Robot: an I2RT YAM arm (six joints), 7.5 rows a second.
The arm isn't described. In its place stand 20 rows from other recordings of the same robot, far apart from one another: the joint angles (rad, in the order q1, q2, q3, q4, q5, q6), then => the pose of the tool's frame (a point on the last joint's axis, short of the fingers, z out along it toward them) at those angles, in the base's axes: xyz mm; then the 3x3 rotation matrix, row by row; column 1 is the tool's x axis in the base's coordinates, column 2 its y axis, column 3 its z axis.
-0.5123 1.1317 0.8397 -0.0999 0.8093 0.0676 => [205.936, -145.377, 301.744], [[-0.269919, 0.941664, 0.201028], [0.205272, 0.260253, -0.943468], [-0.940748, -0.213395, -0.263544]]
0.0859 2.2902 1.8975 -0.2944 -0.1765 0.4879 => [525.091, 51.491, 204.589], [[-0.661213, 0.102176, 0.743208], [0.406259, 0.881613, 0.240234], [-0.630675, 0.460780, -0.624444]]
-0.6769 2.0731 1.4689 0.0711 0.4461 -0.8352 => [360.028, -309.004, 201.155], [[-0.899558, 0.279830, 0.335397], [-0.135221, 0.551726, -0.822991], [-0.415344, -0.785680, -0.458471]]
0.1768 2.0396 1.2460 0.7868 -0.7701 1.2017 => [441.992, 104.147, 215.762], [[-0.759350, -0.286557, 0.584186], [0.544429, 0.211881, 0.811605], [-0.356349, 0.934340, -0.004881]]
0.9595 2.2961 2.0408 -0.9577 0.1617 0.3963 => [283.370, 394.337, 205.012], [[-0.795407, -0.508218, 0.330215], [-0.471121, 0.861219, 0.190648], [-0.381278, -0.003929, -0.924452]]
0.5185 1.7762 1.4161 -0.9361 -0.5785 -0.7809 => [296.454, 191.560, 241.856], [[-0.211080, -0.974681, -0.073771], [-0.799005, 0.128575, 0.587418], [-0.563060, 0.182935, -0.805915]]
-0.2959 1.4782 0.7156 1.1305 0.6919 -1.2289 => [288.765, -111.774, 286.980], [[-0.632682, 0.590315, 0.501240], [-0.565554, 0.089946, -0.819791], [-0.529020, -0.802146, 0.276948]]
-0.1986 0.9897 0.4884 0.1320 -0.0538 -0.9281 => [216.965, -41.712, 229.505], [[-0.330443, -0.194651, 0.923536], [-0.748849, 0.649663, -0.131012], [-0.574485, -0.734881, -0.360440]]
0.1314 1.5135 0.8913 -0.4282 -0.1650 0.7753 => [289.899, 44.212, 188.361], [[-0.761455, 0.451907, 0.464722], [0.595793, 0.770362, 0.227099], [-0.255377, 0.449804, -0.855838]]
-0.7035 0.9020 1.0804 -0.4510 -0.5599 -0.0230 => [154.902, -106.608, 395.107], [[-0.208896, 0.153299, 0.965848], [0.151651, 0.980768, -0.122867], [-0.966108, 0.120805, -0.228126]]
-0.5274 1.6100 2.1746 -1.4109 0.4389 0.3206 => [230.555, -151.789, 479.535], [[-0.393845, 0.867257, 0.304552], [0.559512, 0.489071, -0.669146], [-0.729269, -0.093139, -0.677859]]
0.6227 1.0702 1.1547 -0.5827 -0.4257 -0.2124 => [174.877, 143.659, 374.718], [[-0.205339, -0.889118, 0.409030], [-0.383786, 0.457614, 0.802058], [-0.900302, 0.007714, -0.435197]]
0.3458 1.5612 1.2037 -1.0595 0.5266 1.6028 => [273.275, 79.437, 244.422], [[-0.190732, 0.936282, 0.294952], [0.849730, 0.307917, -0.427956], [-0.491508, 0.169005, -0.854317]]
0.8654 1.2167 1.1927 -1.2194 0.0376 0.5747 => [137.212, 159.067, 311.472], [[-0.924585, -0.298313, 0.236964], [-0.247925, 0.943401, 0.220291], [-0.289267, 0.144928, -0.946214]]
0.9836 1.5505 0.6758 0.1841 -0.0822 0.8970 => [164.981, 253.182, 158.182], [[-0.895973, -0.263779, 0.357285], [0.059428, 0.726054, 0.685065], [-0.440114, 0.635033, -0.634849]]
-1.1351 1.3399 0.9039 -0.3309 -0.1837 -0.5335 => [126.384, -256.073, 245.779], [[-0.677211, 0.570727, 0.464387], [0.269997, 0.779869, -0.564717], [-0.684461, -0.257049, -0.682231]]
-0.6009 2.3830 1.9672 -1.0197 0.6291 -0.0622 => [378.989, -285.178, 149.189], [[-0.848194, 0.470798, -0.242726], [0.520469, 0.655667, -0.547004], [-0.098381, -0.590297, -0.801168]]
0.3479 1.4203 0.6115 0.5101 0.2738 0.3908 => [281.966, 92.016, 206.830], [[-0.288279, 0.026525, 0.957179], [0.285566, 0.956510, 0.059498], [-0.913974, 0.290490, -0.283316]]
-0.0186 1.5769 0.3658 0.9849 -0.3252 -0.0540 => [269.163, 6.369, 145.133], [[-0.208059, -0.305356, 0.929230], [-0.047283, 0.952050, 0.302268], [-0.976973, 0.018953, -0.212521]]
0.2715 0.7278 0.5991 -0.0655 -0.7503 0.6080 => [158.920, 69.437, 297.875], [[-0.632827, -0.583842, 0.508585], [0.257569, 0.460699, 0.849361], [-0.730198, 0.668494, -0.141163]]
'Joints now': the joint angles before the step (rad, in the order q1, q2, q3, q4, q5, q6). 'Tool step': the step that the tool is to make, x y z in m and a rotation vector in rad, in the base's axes. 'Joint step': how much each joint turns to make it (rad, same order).
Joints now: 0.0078, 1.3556, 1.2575, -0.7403, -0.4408, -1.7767
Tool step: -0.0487, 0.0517, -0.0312, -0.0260, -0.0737, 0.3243
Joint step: 0.2088, -0.1673, -0.2468, 0.0950, -0.0529, -0.1212
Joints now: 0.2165, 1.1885, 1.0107, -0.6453, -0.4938, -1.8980
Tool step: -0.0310, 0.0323, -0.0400, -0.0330, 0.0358, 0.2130
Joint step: 0.1678, -0.0478, -0.1683, 0.0504, -0.0138, -0.0546
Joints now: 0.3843, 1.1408, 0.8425, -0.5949, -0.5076, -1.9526
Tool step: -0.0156, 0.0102, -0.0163, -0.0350, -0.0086, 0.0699
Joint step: 0.0746, -0.0287, -0.0747, 0.0297, 0.0307, -0.0208
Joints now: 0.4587, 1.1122, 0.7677, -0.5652, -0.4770, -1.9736
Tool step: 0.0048, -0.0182, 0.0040, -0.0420, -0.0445, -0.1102
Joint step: -0.0760, -0.0302, -0.0018, -0.0089, 0.0655, -0.0092
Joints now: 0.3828, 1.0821, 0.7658, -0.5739, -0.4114, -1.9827
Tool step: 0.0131, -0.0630, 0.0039, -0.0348, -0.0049, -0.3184
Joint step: -0.2989, -0.0271, 0.0053, -0.0384, 0.0394, -0.0072
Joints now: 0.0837, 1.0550, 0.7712, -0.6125, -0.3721, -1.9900
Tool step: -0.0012, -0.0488, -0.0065, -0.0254, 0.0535, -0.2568
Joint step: -0.2297, 0.0075, -0.0076, -0.0355, 0.0379, 0.0056
